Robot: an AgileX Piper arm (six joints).
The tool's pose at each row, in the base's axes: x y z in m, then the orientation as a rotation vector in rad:
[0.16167 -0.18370 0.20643 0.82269 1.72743 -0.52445]
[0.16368 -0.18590 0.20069 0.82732 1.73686 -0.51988]
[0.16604 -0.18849 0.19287 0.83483 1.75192 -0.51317]
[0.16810 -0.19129 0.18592 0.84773 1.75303 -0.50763]
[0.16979 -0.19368 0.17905 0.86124 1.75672 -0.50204]
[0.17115 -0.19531 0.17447 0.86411 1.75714 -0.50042]
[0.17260 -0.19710 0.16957 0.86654 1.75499 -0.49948]
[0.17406 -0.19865 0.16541 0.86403 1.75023 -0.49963]
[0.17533 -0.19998 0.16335 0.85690 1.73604 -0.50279]
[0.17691 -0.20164 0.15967 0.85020 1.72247 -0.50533]
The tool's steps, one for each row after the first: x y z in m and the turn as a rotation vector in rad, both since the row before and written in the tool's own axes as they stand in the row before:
[0.00456 -0.00028 0.00458 -0.00043 0.01074 0.00092]
[0.00631 -0.00040 0.00578 -0.00019 0.01710 0.00121]
[0.00539 -0.00072 0.00555 0.00333 0.00684 0.00945]
[0.00545 -0.00076 0.00505 0.00370 0.00936 0.00870]
[0.00355 -0.00037 0.00357 0.00049 0.00176 0.00220]
[0.00377 -0.00044 0.00386 0.00063 -0.00076 0.00272]
[0.00316 -0.00023 0.00344 -0.00142 -0.00510 0.00054]
[0.00131 -0.00007 0.00243 -0.00219 -0.01558 0.00049]
[0.00272 -0.00018 0.00337 -0.00233 -0.01477 0.00076]

